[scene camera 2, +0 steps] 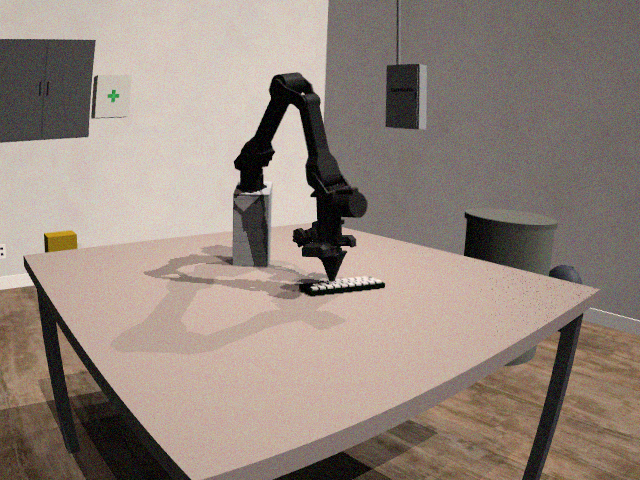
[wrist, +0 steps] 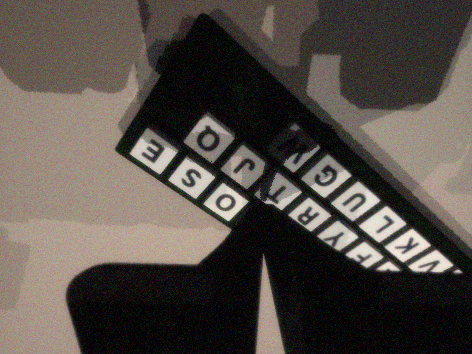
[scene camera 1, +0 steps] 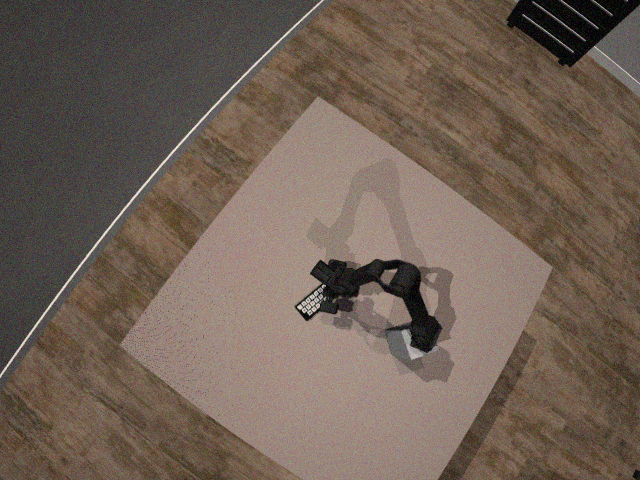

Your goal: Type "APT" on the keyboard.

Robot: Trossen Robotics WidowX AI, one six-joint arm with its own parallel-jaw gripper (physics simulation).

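Frame: origin at the arm's base, x ahead, y right, z down, level; metres.
Seen in the pictures: gripper, fingertip midpoint: (scene camera 2: 331, 281) (wrist: 261, 213); arm's base, link origin: (scene camera 2: 251, 187) (scene camera 1: 421, 340).
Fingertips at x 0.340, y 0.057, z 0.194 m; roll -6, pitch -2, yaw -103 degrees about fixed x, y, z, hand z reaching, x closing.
Note:
Pixels of each thing's top centre, then the offset from my fingertips to it. Level surfaces: height alone.
- black keyboard with white letter keys, top centre: (wrist: 329, 233) (scene camera 2: 343, 281) (scene camera 1: 321, 295) dx +0.007, dy -0.037, dz +0.007 m
- O key, top centre: (wrist: 225, 202) dx +0.004, dy +0.016, dz +0.007 m
- T key, top centre: (wrist: 277, 193) dx -0.007, dy -0.006, dz +0.007 m
- R key, top centre: (wrist: 308, 216) dx +0.001, dy -0.023, dz +0.007 m
- table, surface height: dz +0.025 m
The black keyboard with white letter keys (scene camera 1: 311, 303) (scene camera 2: 356, 284) (wrist: 220, 75) lies flat on the table. My gripper (scene camera 2: 331, 280) (wrist: 261, 213) is shut and empty, pointing straight down at the keyboard, with its tips close over the keys; whether they touch is unclear. In the wrist view the tips are between the O key (wrist: 226, 202) and the T key (wrist: 282, 192), which is partly in shadow. The R key (wrist: 306, 216) is to the right. The A and P keys do not show there; the fingers cover part of the lower rows.
The arm's grey pedestal (scene camera 2: 251, 227) stands on the table (scene camera 1: 248, 351) (scene camera 2: 310, 382), behind the keyboard in scene camera 2. A round grey-green bin (scene camera 2: 537, 248) stands beyond the table. A black slatted unit (scene camera 1: 555, 33) is at the top right of scene camera 1.

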